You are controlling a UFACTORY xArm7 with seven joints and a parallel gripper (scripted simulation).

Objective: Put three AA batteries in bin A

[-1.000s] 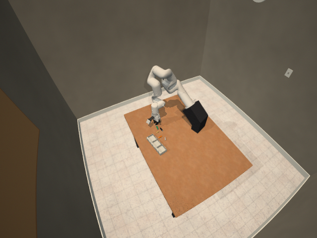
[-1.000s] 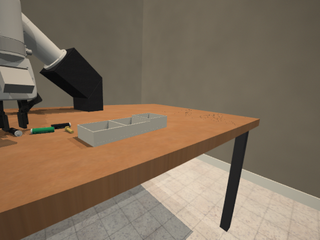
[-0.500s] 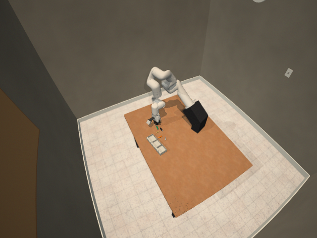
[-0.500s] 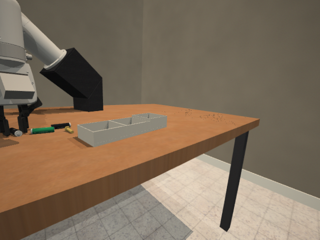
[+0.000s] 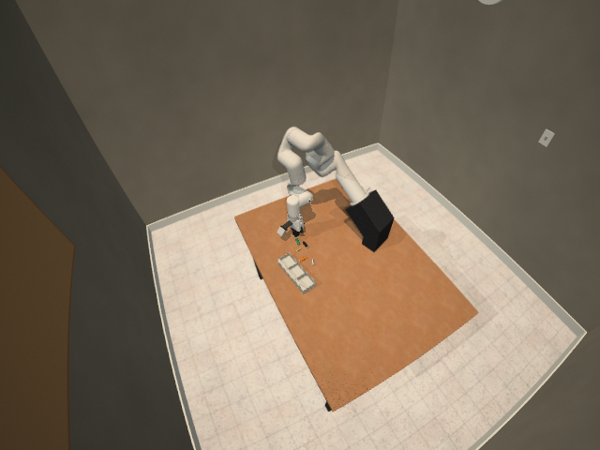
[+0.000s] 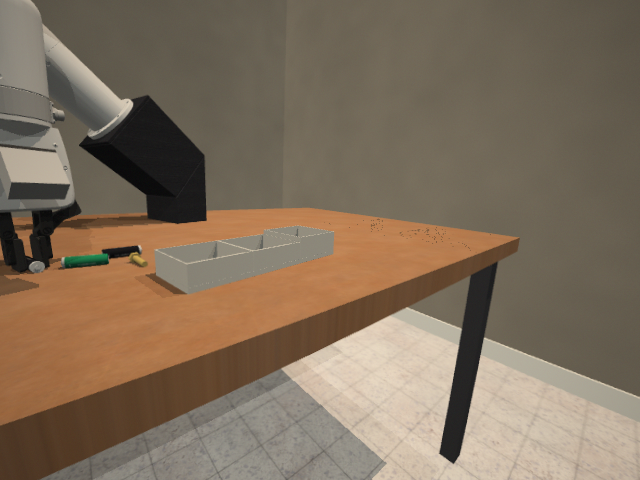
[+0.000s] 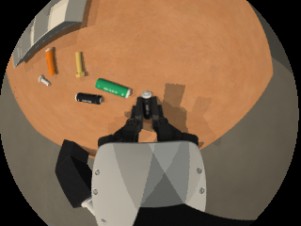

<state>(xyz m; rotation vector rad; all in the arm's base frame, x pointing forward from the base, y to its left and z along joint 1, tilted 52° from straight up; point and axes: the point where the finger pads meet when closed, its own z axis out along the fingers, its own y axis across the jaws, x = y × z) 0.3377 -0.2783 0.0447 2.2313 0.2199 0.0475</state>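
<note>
The green battery is 30 mm ahead of my hand, 50 mm to the left of it and 20 mm below it. Also, from my hand: yellow piece (60 mm ahead, 100 mm to the left, 20 mm below); orange battery (90 mm ahead, 170 mm to the left, 20 mm below); black AA battery (10 mm ahead, 100 mm to the left, 20 mm below).
</note>
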